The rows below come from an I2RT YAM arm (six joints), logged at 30 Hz.
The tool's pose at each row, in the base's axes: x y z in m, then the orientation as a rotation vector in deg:
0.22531 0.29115 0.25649 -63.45 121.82 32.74
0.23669 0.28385 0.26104 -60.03 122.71 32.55
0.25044 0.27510 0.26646 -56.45 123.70 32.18
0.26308 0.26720 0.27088 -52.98 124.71 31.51
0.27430 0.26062 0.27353 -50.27 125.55 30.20
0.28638 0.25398 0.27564 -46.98 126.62 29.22
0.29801 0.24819 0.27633 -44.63 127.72 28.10
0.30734 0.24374 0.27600 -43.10 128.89 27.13
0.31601 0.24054 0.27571 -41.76 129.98 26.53
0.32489 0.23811 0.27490 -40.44 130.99 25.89
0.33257 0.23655 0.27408 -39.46 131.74 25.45
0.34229 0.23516 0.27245 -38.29 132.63 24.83
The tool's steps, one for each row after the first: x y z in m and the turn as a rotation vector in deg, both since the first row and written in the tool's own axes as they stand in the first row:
-0.00411 -0.01314 -0.00372 1.40 -0.78 2.25
-0.00905 -0.02899 -0.00812 2.95 -1.46 4.60
-0.01327 -0.04353 -0.01169 4.65 -1.97 6.85
-0.01632 -0.05628 -0.01371 6.50 -2.13 8.43
-0.01932 -0.06983 -0.01510 8.30 -2.34 10.56
-0.02155 -0.08265 -0.01513 9.81 -2.09 12.13
-0.02281 -0.09289 -0.01443 10.87 -1.47 13.28
-0.02449 -0.10190 -0.01319 11.60 -0.90 14.40
-0.02631 -0.11070 -0.01103 12.36 -0.38 15.46
-0.02809 -0.11802 -0.00874 12.89 0.01 16.25
-0.03024 -0.12702 -0.00506 13.58 0.51 17.18

